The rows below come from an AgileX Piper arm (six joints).
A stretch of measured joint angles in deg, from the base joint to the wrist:
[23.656 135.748 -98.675 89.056 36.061 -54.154]
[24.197 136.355 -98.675 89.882 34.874 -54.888]
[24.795 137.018 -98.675 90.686 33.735 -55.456]
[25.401 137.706 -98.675 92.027 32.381 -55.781]
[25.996 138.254 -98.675 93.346 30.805 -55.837]
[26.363 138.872 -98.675 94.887 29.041 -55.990]
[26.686 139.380 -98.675 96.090 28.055 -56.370]
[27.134 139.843 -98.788 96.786 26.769 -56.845]
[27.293 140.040 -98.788 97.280 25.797 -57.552]
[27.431 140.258 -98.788 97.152 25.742 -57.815]
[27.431 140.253 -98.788 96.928 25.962 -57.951]
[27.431 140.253 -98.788 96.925 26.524 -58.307]
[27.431 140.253 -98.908 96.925 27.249 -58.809]
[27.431 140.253 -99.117 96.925 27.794 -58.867]
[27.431 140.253 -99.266 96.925 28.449 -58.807]
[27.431 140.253 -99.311 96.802 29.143 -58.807]
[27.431 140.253 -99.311 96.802 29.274 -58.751]
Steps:
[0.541 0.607 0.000 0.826 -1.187 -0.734]
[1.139 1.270 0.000 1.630 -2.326 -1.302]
[1.745 1.958 0.000 2.971 -3.680 -1.627]
[2.340 2.506 0.000 4.290 -5.256 -1.683]
[2.707 3.124 0.000 5.831 -7.020 -1.836]
[3.030 3.632 0.000 7.034 -8.006 -2.216]
[3.478 4.095 -0.113 7.730 -9.292 -2.691]
[3.637 4.292 -0.113 8.224 -10.264 -3.398]
[3.775 4.510 -0.113 8.096 -10.319 -3.661]
[3.775 4.505 -0.113 7.872 -10.099 -3.797]
[3.775 4.505 -0.113 7.869 -9.537 -4.153]
[3.775 4.505 -0.233 7.869 -8.812 -4.655]
[3.775 4.505 -0.442 7.869 -8.267 -4.713]
[3.775 4.505 -0.591 7.869 -7.612 -4.653]
[3.775 4.505 -0.636 7.746 -6.918 -4.653]
[3.775 4.505 -0.636 7.746 -6.787 -4.597]

